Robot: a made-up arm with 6 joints.
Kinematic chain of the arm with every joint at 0, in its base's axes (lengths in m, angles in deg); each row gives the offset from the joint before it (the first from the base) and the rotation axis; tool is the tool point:
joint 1: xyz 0 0 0.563 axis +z
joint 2: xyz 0 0 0 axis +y
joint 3: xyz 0 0 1.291 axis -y
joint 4: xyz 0 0 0 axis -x
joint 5: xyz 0.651 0 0 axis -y
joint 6: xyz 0 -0.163 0 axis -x
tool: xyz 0 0 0
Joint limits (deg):
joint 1: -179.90..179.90
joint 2: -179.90..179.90
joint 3: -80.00..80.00
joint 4: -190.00..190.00
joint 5: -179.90..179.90
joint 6: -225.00..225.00
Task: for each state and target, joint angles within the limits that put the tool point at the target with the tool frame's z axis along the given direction. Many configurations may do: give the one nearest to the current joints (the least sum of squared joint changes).
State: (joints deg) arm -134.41 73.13 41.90 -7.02 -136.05 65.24
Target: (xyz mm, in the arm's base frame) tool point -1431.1 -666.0 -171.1 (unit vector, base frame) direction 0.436 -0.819 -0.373
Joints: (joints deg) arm -149.23 96.65 35.67 -11.25 -132.65 61.79
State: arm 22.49 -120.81 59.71 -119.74 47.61 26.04
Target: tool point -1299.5 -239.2 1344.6 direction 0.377 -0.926 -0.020
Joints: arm 13.91 -84.84 20.31 -119.46 3.50 21.75
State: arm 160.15 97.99 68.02 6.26 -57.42 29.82
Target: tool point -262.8 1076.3 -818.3 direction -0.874 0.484 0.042
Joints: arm 112.17 124.49 38.18 -3.55 -0.63 42.36
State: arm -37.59 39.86 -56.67 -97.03 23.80 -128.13
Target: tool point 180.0 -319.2 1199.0 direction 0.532 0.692 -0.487
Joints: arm -64.13 7.80 -51.77 -97.99 17.80 -136.64
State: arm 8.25 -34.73 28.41 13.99 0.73 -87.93
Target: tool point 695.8 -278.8 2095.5 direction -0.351 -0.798 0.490
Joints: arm -9.82 5.75 23.95 16.77 9.93 -74.44
